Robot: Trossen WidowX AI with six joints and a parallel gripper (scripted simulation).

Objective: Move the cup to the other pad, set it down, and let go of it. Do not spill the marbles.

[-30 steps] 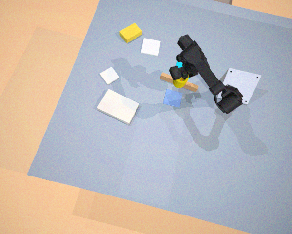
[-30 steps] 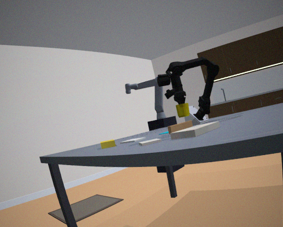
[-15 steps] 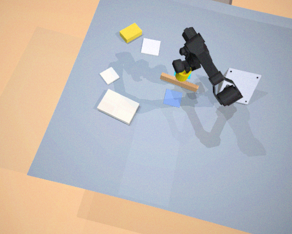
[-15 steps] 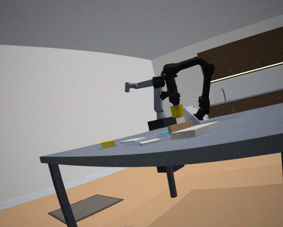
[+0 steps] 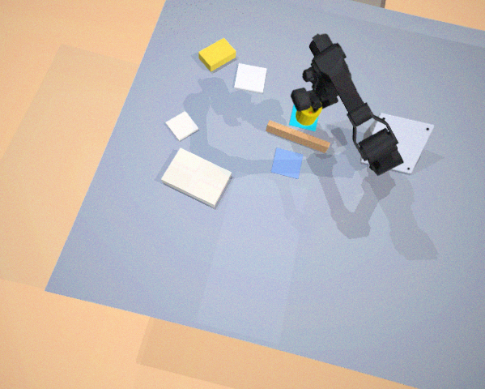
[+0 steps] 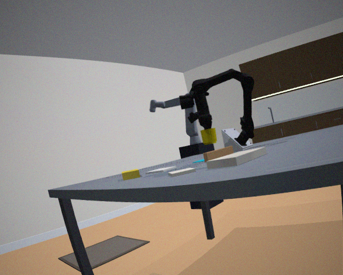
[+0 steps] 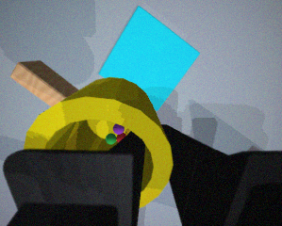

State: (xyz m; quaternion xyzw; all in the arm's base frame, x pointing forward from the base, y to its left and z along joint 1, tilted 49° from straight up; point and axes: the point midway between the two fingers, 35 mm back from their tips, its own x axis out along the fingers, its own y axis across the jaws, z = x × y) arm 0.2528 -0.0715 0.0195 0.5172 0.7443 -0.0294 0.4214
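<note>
Right now my gripper tip is 9 cm above the wooden bar, 6 cm to the right of it and 2 cm short of it. The rest, counted from my gripper tip: yellow cup 2 cm to the left, 2 cm ahead; blue pad 15 cm to the left, 11 cm below, 3 cm ahead.
</note>
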